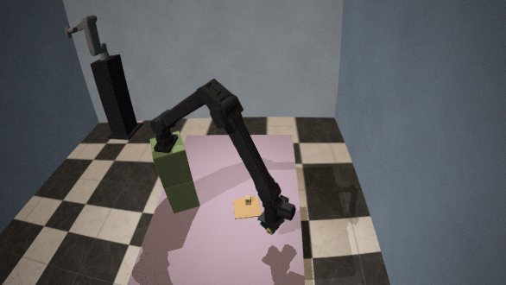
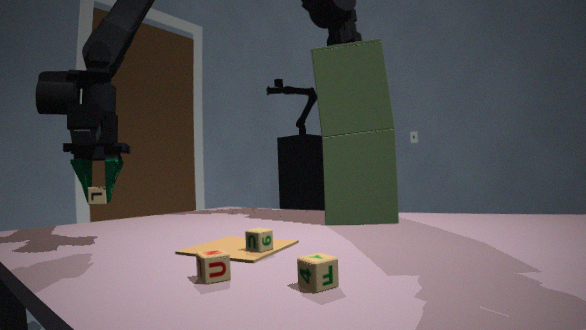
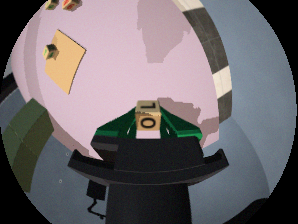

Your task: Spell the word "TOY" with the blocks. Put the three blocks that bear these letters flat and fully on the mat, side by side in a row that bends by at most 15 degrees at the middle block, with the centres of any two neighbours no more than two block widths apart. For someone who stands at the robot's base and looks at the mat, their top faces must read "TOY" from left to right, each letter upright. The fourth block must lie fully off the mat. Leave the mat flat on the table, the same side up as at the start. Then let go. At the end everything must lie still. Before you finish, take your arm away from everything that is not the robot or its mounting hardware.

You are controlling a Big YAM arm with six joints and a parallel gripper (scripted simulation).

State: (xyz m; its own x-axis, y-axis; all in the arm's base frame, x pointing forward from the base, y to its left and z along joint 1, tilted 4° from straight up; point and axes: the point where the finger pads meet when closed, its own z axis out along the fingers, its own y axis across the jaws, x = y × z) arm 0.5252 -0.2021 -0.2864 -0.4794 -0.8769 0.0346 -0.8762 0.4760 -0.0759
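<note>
Now: hand 150 mm past the tan mat, 200 mm to the right of it and 80 mm above it. Round my hand: letter block (80 mm behind, 410 mm to the left, 70 mm below); black-lettered block (right at my hand).
</note>
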